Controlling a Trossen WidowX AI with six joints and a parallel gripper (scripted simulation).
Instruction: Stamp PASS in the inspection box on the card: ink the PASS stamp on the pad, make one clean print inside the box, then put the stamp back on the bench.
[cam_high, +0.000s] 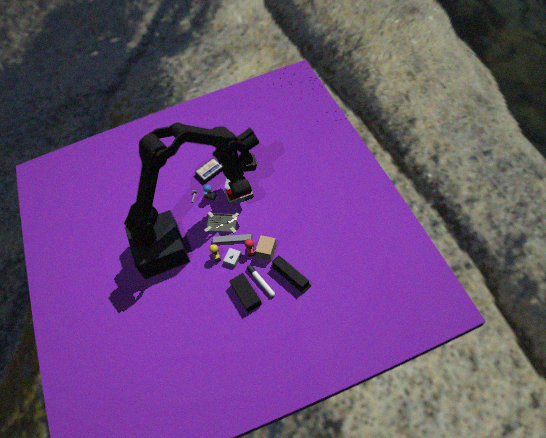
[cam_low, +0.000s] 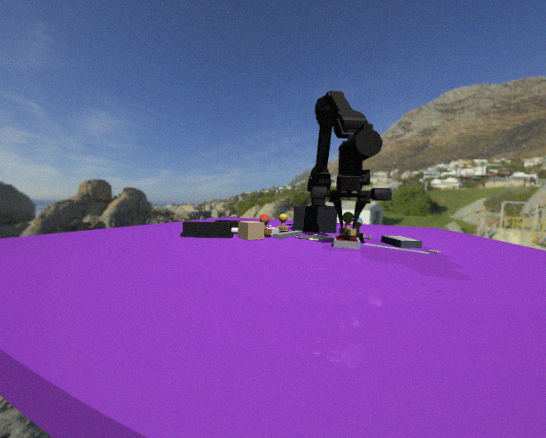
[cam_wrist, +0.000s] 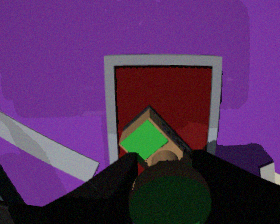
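My gripper tip is now right at the green-knobbed stamp. Also, from my gripper tip: blue-knobbed stamp 10 cm behind, 3 cm to the left, 2 cm below; then ink pad 4 cm below; then cream card 9 cm behind, 9 cm to the right, 4 cm below.
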